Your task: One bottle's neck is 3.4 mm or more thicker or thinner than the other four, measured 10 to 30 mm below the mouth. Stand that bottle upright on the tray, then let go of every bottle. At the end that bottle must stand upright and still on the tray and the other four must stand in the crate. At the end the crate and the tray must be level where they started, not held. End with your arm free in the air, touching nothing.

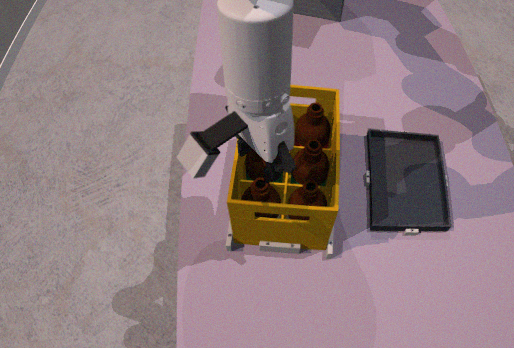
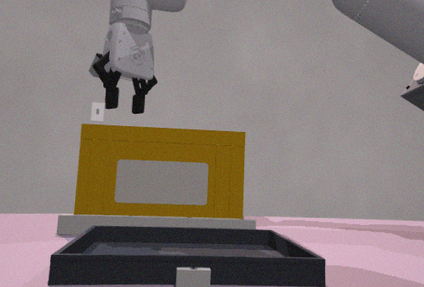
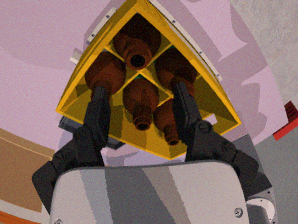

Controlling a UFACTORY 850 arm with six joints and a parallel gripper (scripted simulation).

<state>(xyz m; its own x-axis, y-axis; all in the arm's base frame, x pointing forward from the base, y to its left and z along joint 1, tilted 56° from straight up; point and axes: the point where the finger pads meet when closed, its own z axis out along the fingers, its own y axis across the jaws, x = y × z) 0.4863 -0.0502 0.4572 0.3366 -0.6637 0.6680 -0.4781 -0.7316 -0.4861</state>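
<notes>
Now: the yellow crate 80 mm behind my hand, 60 mm to the left of it and 150 mm below it. Round my hand: tray 70 mm behind, 340 mm to the left, 230 mm below; then bottle 160 mm behind, 120 mm to the left, 150 mm below.
</notes>
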